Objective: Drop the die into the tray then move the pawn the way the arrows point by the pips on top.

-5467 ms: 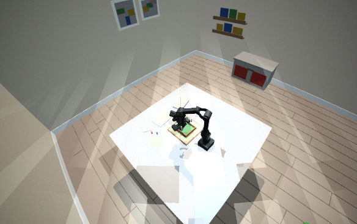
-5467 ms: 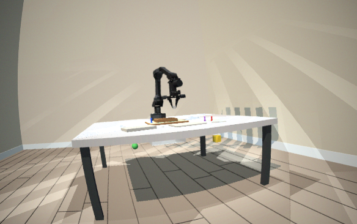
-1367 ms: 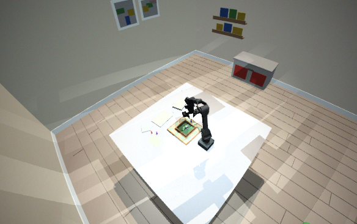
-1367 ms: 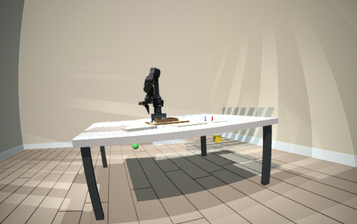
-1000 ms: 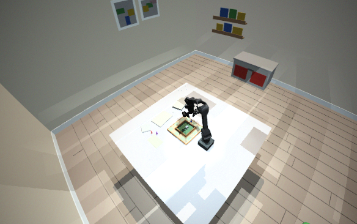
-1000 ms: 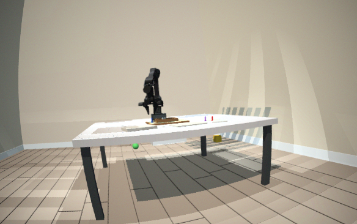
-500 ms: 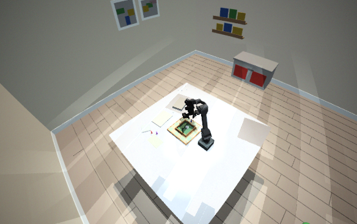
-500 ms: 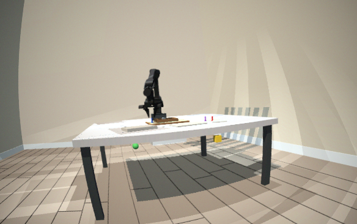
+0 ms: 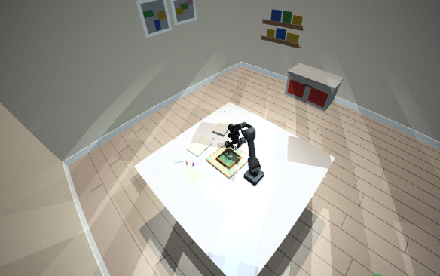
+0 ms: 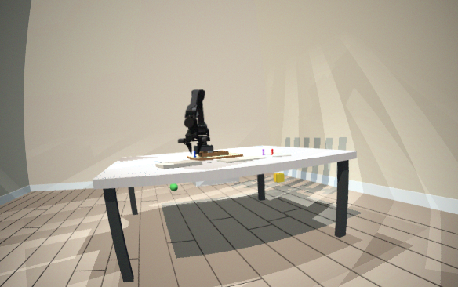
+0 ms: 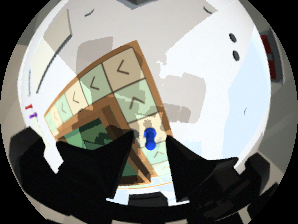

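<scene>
The white die is 3 cm behind my gripper tip and 10 cm to the left of it. Also, from my gripper tip: blue pawn: right at my gripper tip; red pawn: 21 cm ahead, 40 cm to the left, 1 cm below; purple pawn: 16 cm ahead, 37 cm to the left, 1 cm below.
</scene>
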